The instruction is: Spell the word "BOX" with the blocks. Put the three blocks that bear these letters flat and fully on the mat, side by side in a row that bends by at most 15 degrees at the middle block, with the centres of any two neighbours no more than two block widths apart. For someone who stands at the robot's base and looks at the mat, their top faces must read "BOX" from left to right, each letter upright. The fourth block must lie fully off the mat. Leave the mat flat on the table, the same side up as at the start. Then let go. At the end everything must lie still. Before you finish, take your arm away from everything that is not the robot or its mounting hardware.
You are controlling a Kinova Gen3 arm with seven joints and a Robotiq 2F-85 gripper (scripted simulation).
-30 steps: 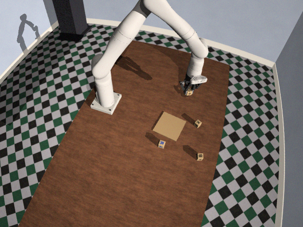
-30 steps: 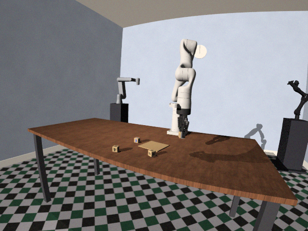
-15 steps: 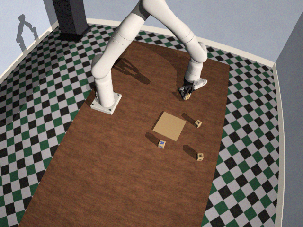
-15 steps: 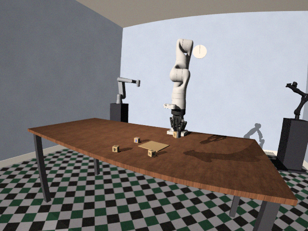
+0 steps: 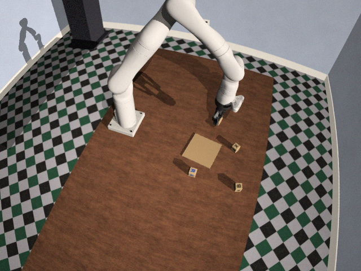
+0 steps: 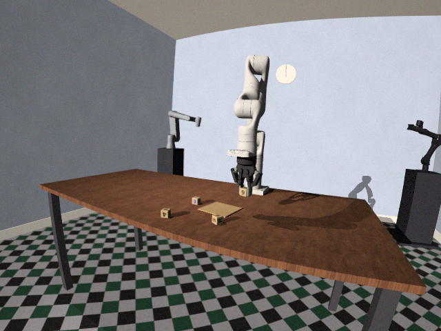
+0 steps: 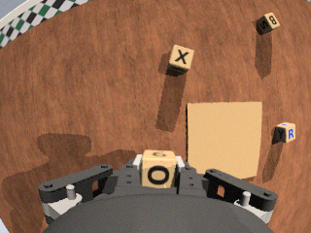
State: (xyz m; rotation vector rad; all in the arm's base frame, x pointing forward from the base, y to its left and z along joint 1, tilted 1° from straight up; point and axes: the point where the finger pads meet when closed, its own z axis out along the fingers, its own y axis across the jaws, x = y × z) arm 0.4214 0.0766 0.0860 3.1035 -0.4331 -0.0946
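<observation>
My gripper is now 11 cm to the left of the tan mat, 10 cm above it and 3 cm past it.
</observation>
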